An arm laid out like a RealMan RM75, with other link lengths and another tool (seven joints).
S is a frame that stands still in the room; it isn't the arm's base.
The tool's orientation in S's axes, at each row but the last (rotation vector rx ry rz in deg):
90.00 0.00 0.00
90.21 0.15 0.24
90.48 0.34 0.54
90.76 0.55 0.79
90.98 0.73 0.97
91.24 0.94 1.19
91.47 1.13 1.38
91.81 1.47 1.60
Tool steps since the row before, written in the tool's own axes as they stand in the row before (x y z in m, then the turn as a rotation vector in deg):
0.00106 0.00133 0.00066 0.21 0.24 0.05
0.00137 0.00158 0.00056 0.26 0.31 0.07
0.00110 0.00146 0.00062 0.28 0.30 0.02
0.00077 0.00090 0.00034 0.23 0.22 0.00
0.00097 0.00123 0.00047 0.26 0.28 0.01
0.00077 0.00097 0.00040 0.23 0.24 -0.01
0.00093 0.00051 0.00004 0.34 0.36 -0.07
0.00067 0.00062 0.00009 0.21 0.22 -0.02
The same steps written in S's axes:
0.00106 -0.00066 0.00133 0.21 -0.05 0.24
0.00137 -0.00056 0.00158 0.26 -0.07 0.31
0.00110 -0.00062 0.00146 0.28 -0.02 0.30
0.00077 -0.00034 0.00090 0.23 0.00 0.22
0.00098 -0.00047 0.00122 0.26 -0.01 0.28
0.00078 -0.00040 0.00096 0.23 0.01 0.24
0.00093 -0.00003 0.00051 0.34 0.07 0.36
0.00067 -0.00009 0.00062 0.21 0.02 0.22

